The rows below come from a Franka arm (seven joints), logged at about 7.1 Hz.
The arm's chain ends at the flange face. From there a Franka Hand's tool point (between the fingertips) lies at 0.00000 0.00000 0.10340 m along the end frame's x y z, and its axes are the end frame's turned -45 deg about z.
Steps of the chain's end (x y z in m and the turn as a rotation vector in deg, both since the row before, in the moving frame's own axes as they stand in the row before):
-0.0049, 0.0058, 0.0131, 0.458, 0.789, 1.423
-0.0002, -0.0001, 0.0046, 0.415, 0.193, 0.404
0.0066, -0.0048, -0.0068, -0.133, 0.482, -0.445
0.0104, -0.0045, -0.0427, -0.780, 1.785, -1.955
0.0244, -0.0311, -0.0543, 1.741, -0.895, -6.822
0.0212, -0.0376, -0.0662, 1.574, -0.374, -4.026
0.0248, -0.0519, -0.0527, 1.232, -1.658, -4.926
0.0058, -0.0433, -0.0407, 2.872, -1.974, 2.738
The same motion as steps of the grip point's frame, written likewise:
-0.0060, 0.0011, 0.0131, -0.234, 0.882, 1.423
0.0007, -0.0005, 0.0046, 0.157, 0.430, 0.404
0.0085, 0.0021, -0.0068, -0.435, 0.247, -0.445
0.0119, 0.0074, -0.0428, -1.814, 0.711, -1.955
0.0401, -0.0082, -0.0544, 1.864, 0.598, -6.822
0.0430, -0.0141, -0.0662, 1.377, 0.849, -4.026
0.0535, -0.0228, -0.0528, 2.044, -0.301, -4.926
0.0360, -0.0327, -0.0409, 3.427, 0.635, 2.738

